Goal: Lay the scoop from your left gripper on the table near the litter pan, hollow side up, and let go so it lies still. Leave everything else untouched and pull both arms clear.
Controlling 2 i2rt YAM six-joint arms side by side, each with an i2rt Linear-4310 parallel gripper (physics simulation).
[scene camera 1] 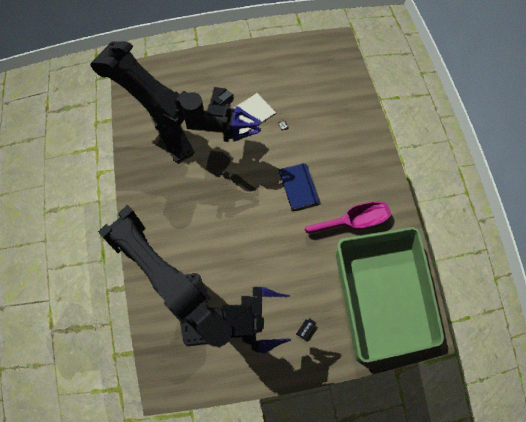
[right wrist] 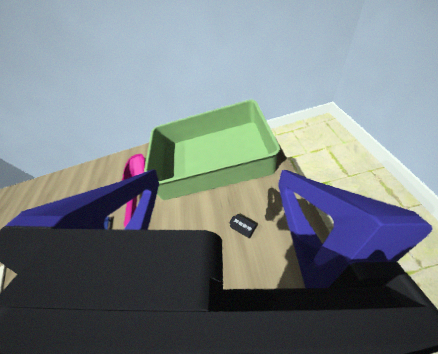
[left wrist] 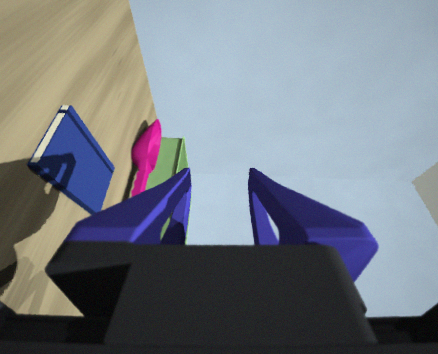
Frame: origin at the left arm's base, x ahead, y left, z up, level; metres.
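Where they show: left gripper, fingertip midpoint: [scene camera 1: 260, 126] [left wrist: 219, 176]; right gripper, fingertip midpoint: [scene camera 1: 289, 317] [right wrist: 218, 176]; left arm's base at its link origin: [scene camera 1: 172, 134].
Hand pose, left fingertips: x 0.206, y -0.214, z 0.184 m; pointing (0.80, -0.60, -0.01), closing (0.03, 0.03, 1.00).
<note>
Each offset is from my left fingertips to the centre of the thing.
The pink scoop @[dx +0.115, dy -0.312, dz -0.165 m] [scene camera 1: 369, 216] [left wrist: 146, 146] [right wrist: 134, 166] lies on the wooden table beside the litter pan, hollow side up, its handle toward the left of the scene view. The green litter pan @[dx +0.091, dy -0.559, dz -0.143 m] [scene camera 1: 357, 327] [left wrist: 167, 162] [right wrist: 220, 181] stands close to it, with a small gap between them. My left gripper [scene camera 1: 260, 126] [left wrist: 219, 176] is partly open with nothing between its fingers, raised above the table near the white pad and well away from the scoop. My right gripper [scene camera 1: 290, 318] [right wrist: 218, 176] is wide open and empty, above the table to the left of the pan in the scene view.
A blue book @[dx +0.051, dy -0.142, dz -0.179 m] [scene camera 1: 300, 187] [left wrist: 75, 162] lies left of the scoop in the scene view. A white pad @[dx +0.040, dy +0.156, dz -0.182 m] [scene camera 1: 260, 105] and a tiny grey item @[dx +0.118, dy +0.065, dz -0.183 m] [scene camera 1: 283, 125] lie near the left gripper. A small black block @[dx -0.146, dy -0.519, dz -0.177 m] [scene camera 1: 306, 329] [right wrist: 243, 226] lies between the right gripper and the pan.
</note>
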